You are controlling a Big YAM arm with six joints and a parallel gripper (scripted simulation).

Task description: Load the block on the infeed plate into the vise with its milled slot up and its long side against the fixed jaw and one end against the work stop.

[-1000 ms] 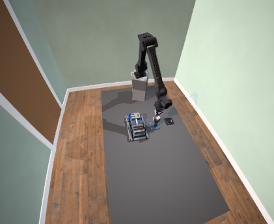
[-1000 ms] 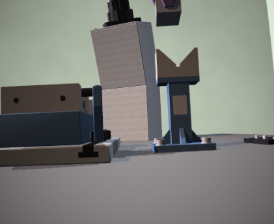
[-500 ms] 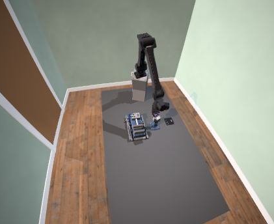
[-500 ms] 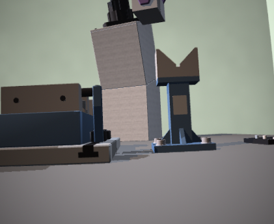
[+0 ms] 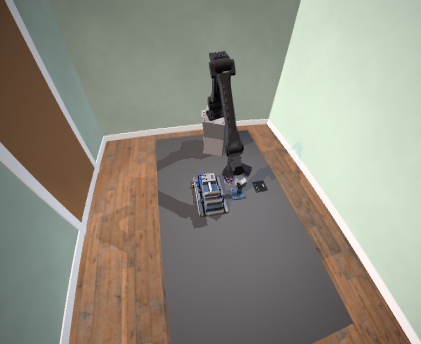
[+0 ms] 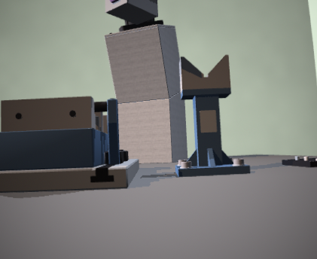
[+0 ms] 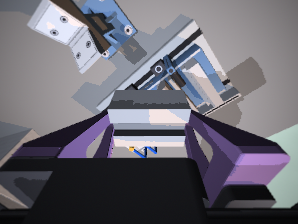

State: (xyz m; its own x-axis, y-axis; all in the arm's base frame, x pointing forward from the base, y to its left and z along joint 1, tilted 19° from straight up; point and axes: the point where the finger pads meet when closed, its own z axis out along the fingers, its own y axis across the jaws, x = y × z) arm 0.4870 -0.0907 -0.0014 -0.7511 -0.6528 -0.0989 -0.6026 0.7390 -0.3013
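Right now the fixed jaw is 40 mm ahead of my hand, 100 mm to the right of it and 150 mm below it. The rest, counted from my hand: dark work stop rod: 10 mm ahead, 50 mm to the right, 140 mm below; then moving jaw: 30 mm behind, 90 mm to the right, 150 mm below; then part: right at my hand.
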